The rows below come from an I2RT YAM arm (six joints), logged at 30 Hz.
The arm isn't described. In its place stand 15 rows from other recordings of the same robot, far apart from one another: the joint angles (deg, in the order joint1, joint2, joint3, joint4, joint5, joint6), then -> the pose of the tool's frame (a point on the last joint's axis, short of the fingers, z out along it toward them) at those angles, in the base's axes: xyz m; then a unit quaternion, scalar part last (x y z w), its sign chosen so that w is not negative.
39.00, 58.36, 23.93, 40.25, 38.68, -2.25 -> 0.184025 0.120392 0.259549 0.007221 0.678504 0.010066 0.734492
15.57, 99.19, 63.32, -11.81, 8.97, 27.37 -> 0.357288 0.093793 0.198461 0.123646 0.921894 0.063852 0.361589
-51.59, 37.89, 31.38, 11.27, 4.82, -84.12 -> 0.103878 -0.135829 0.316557 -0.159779 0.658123 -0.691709 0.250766
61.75, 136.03, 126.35, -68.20, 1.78, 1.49 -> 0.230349 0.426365 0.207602 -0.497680 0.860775 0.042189 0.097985
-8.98, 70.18, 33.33, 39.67, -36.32, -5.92 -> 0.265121 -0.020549 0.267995 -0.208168 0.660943 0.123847 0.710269
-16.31, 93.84, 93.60, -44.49, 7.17, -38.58 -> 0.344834 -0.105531 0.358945 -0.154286 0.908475 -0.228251 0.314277
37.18, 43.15, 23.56, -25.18, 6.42, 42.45 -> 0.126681 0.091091 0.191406 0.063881 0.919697 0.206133 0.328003
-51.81, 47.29, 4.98, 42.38, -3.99, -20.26 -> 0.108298 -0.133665 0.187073 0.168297 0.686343 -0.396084 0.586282
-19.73, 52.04, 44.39, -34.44, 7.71, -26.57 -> 0.176773 -0.068472 0.275253 -0.027144 0.911801 -0.215754 0.348326
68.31, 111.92, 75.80, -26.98, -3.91, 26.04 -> 0.146087 0.373858 0.164794 -0.357875 0.903763 0.193049 0.133684
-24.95, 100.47, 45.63, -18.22, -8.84, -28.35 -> 0.265175 -0.117338 0.102919 -0.040602 0.985381 0.002259 0.165443
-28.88, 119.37, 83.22, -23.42, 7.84, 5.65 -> 0.381222 -0.215818 0.153277 0.302851 0.913989 -0.117331 0.243185
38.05, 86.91, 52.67, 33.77, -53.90, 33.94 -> 0.247679 0.230385 0.288088 -0.341642 0.621045 0.629267 0.318758
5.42, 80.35, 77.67, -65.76, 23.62, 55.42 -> 0.262636 0.010591 0.323087 0.441066 0.855289 -0.080678 0.259677
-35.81, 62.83, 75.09, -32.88, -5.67, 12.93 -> 0.187391 -0.130863 0.420491 0.313224 0.759680 -0.072885 0.565212
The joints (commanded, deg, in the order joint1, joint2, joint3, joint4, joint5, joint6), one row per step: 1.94, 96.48, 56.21, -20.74, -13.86, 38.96; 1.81, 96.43, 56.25, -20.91, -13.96, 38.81; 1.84, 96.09, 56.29, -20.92, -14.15, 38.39; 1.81, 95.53, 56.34, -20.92, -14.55, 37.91; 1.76, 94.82, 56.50, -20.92, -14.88, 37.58; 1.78, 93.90, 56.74, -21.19, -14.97, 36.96; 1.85, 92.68, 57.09, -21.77, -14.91, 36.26; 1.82, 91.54, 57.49, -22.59, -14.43, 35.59; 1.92, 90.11, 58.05, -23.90, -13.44, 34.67; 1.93, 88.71, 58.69, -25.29, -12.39, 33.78; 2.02, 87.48, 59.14, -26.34, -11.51, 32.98; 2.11, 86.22, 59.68, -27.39, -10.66, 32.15; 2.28, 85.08, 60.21, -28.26, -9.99, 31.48; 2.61, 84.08, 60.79, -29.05, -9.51, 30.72; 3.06, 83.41, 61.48, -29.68, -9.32, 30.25; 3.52, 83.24, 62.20, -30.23, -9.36, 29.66; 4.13, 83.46, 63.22, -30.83, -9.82, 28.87; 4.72, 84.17, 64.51, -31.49, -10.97, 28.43
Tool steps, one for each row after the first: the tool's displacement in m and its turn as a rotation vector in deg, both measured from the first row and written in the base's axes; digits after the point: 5 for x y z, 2 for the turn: -0.00015, -0.00069, 0.00032, 0.02, 0.04, 0.05; -0.00038, -0.00041, 0.00236, 0.00, -0.43, 0.52; -0.00081, -0.00035, 0.00566, 0.14, -1.15, 1.10; -0.00104, -0.00045, 0.01030, 0.29, -2.10, 1.49; -0.00177, -0.00030, 0.01618, 0.08, -3.16, 2.07; -0.00315, 0.00001, 0.02387, -0.30, -4.33, 2.69; -0.00476, -0.00050, 0.03107, -1.03, -5.23, 2.97; -0.00731, -0.00061, 0.04002, -2.33, -6.14, 3.32; -0.00998, -0.00128, 0.04911, -3.68, -7.00, 3.50; -0.01264, -0.00141, 0.05664, -4.83, -7.81, 3.77; -0.01535, -0.00154, 0.06477, -5.97, -8.73, 4.07; -0.01784, -0.00112, 0.07241, -6.88, -9.67, 4.39; -0.02005, 0.00028, 0.07969, -7.66, -10.63, 5.03; -0.02125, 0.00252, 0.08611, -8.03, -11.49, 5.71; -0.02118, 0.00502, 0.09031, -8.26, -12.00, 6.64; -0.01979, 0.00869, 0.09420, -8.23, -12.44, 8.13; -0.01684, 0.01283, 0.09709, -7.43, -12.56, 9.70
